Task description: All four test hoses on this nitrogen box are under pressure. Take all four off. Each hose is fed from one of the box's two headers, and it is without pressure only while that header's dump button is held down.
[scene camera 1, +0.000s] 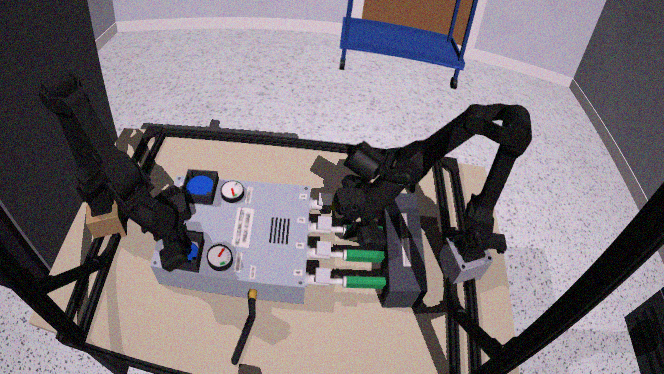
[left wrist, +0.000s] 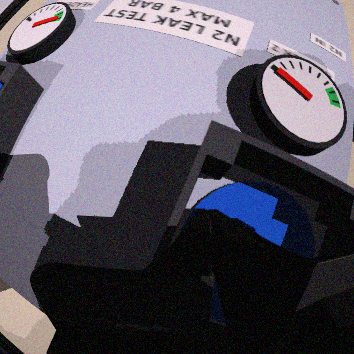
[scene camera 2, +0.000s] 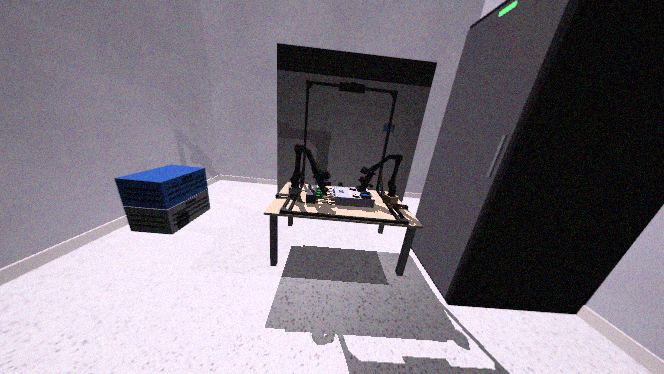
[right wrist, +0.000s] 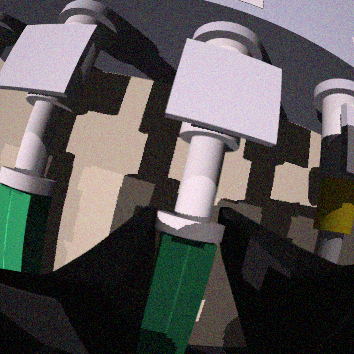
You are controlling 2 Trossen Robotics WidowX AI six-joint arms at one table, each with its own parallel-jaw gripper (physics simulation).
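The grey nitrogen box lies on the table. My left gripper is shut and empty, and its tip presses the near blue dump button. The needle of the gauge beside that button points away from its green mark. The far blue dump button is free. My right gripper is shut on the green hose at port 2, whose stem sits in its white coupler. Green hoses sit at port 3 and at port 4. The yellow hose at port 1 is hidden under my right arm in scene camera 1.
The hoses run into a dark grey block right of the box. A black inlet hose with a brass end leaves the box's front. A black frame edges the table. A blue cart stands on the floor behind.
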